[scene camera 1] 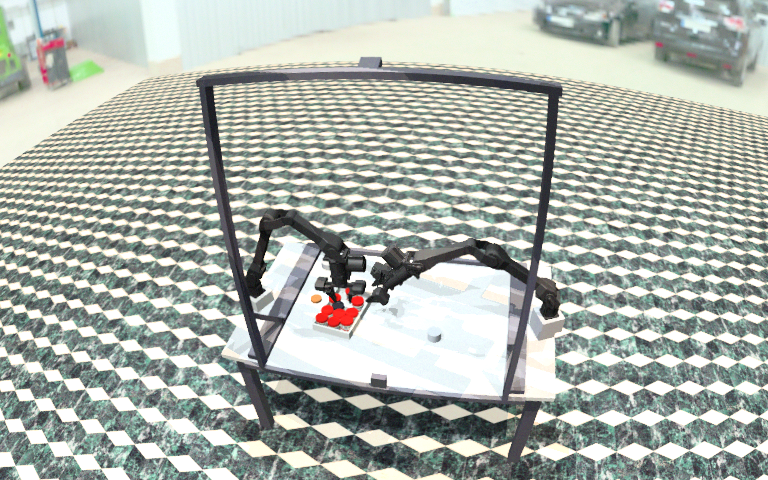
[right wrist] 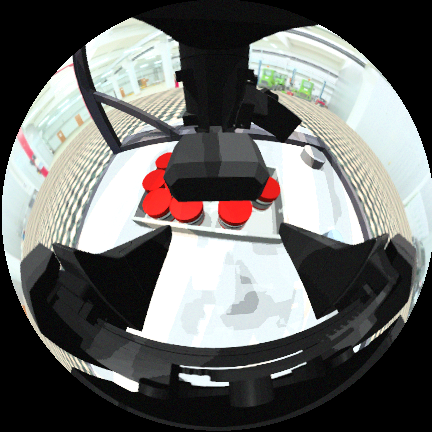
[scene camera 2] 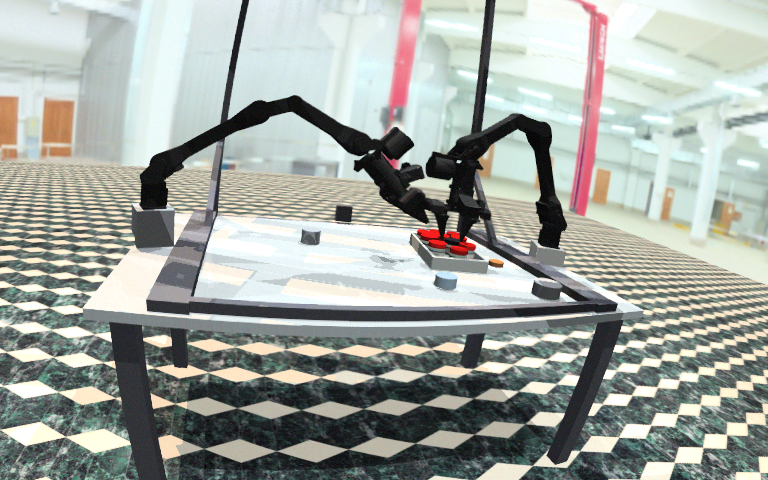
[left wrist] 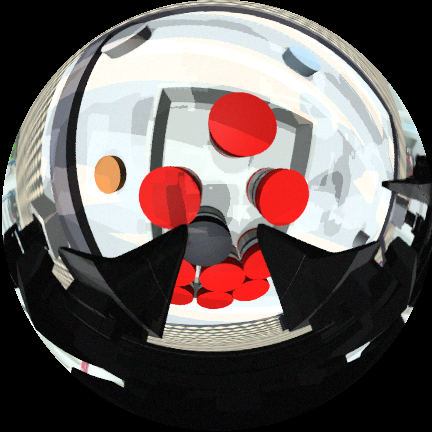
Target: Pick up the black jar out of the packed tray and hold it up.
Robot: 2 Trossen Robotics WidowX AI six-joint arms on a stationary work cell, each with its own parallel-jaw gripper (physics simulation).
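Seen in the pictures: left gripper, fingertip midpoint: (scene camera 1: 343, 302) (scene camera 2: 451, 240) (left wrist: 222, 229); right gripper, fingertip midpoint: (scene camera 1: 368, 293) (right wrist: 226, 229) (scene camera 2: 420, 218) (left wrist: 365, 245); left arm's base, origin of the base link: (scene camera 1: 255, 291) (scene camera 2: 548, 245) (left wrist: 39, 230); right arm's base, origin of the base link: (scene camera 1: 549, 313) (scene camera 2: 152, 206).
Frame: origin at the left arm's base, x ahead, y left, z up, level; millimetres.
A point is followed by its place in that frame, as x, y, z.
The black jar (scene camera 1: 338, 306) {330, 131, -3} (scene camera 2: 451, 241) {329, 159, -4} (left wrist: 207, 243) {325, 141, -3} stands among red-lidded jars (scene camera 1: 346, 320) (scene camera 2: 458, 250) {315, 256, -3} (left wrist: 242, 124) {312, 232, -3} (right wrist: 235, 212) in the grey tray (scene camera 1: 331, 330) {374, 31, -27} (scene camera 2: 458, 264) {311, 273, -33} (left wrist: 157, 135) {250, 207, -31} (right wrist: 250, 234) {391, 234, -20}. My left gripper (scene camera 1: 341, 300) {330, 158, -2} (scene camera 2: 453, 234) {330, 158, -2} (left wrist: 222, 229) {330, 158, -2} is partly open and points down at the black jar. In the left wrist view the jar's dark lid shows between the fingers, nearer the finger on the picture's left, which overlaps its edge. My right gripper (scene camera 1: 374, 287) {420, 205, 51} (right wrist: 226, 229) {420, 205, 51} is wide open and empty beside the tray. The black jar does not show in the right wrist view.
An orange disc (scene camera 1: 316, 298) {198, 149, -39} (scene camera 2: 496, 263) {197, 174, -40} (left wrist: 107, 174) {197, 153, -40} lies beside the tray. A pale blue cylinder (scene camera 2: 445, 280) {348, 424, -32} (left wrist: 300, 61) {340, 375, -28} and grey cylinders (scene camera 2: 547, 289) {103, 397, -27} (scene camera 2: 310, 236) {687, 248, -29} stand on the table. The two arms' grippers are close together. A dark frame (scene camera 1: 214, 152) {284, -252, 776} rises around the table.
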